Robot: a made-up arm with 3 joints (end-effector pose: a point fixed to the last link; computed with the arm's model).
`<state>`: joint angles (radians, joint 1 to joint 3).
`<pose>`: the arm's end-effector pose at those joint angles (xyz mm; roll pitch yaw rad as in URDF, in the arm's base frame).
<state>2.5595 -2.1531 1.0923</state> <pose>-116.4 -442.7 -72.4 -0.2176 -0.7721 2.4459</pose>
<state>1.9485 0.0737 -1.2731</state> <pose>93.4 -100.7 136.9 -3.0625 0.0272 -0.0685</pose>
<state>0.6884 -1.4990 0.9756</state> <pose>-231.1 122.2 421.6 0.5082 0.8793 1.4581</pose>
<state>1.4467 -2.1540 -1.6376</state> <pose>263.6 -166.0 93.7 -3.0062 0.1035 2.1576</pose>
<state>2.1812 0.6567 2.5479</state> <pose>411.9 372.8 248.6 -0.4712 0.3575 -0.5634</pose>
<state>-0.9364 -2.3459 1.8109</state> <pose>-107.6 471.6 374.7 2.4259 0.4372 -2.4535</pose>
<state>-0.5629 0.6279 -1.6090</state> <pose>111.7 -31.7 166.0 0.9468 -0.5199 0.3696</pose>
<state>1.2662 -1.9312 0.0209</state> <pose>80.1 -125.4 506.9 1.6603 0.2845 1.9470</pose>
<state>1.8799 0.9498 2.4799</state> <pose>541.2 317.1 125.2 -0.7254 0.2500 -0.9267</pose>
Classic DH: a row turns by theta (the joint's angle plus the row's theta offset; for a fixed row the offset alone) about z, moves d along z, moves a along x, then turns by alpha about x. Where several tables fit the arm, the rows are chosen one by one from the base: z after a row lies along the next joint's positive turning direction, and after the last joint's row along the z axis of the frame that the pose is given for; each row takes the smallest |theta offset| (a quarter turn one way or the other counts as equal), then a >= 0, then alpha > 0; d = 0 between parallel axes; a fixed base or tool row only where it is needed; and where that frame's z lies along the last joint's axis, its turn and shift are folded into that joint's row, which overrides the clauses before.
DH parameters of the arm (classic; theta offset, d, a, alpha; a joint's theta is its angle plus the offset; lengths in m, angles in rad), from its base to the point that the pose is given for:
base (fixed): 1.5708 0.128 0 1.5708
joint 1: 1.5708 0.202 0.073 -1.5708
joint 2: 0 -0.055 -0.257 -1.5708
joint 3: 1.5708 0.107 0.267 1.5708
tool (fixed): -1.5708 0.092 0 0

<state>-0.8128 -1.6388 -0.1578</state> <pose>85.4 345.8 36.4 -1.4772 0.7558 -1.6643</pose>
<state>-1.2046 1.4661 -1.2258</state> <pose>165.6 -7.7 62.2 -0.3049 -0.3641 1.4587</pose>
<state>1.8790 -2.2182 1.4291</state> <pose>-138.9 -498.8 162.1 -0.0480 -0.2444 2.2416</pose>
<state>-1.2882 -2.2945 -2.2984</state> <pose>183.8 169.3 376.3 0.5376 0.2105 -2.3146</pose>
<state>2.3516 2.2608 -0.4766</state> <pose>310.8 -193.1 288.7 1.4847 0.5738 -2.4309</pose>
